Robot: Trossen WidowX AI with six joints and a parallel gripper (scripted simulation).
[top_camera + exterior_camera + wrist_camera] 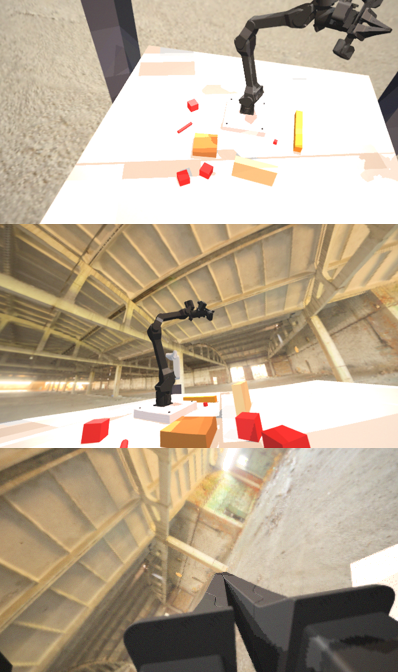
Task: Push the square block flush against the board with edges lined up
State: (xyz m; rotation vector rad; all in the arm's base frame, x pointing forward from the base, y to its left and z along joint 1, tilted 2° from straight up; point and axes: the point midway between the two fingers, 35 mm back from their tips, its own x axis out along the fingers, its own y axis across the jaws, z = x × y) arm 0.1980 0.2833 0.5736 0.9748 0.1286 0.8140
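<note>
Right now my gripper tip is 61 cm above the red rod, 55 cm to the left of it and 8 cm past it. Also, from my gripper tip: square block: 61 cm below, 44 cm to the right; small red cube: 61 cm below, 15 cm to the right, 9 cm behind; long yellow bar: 60 cm below, 18 cm behind, 5 cm to the right.
</note>
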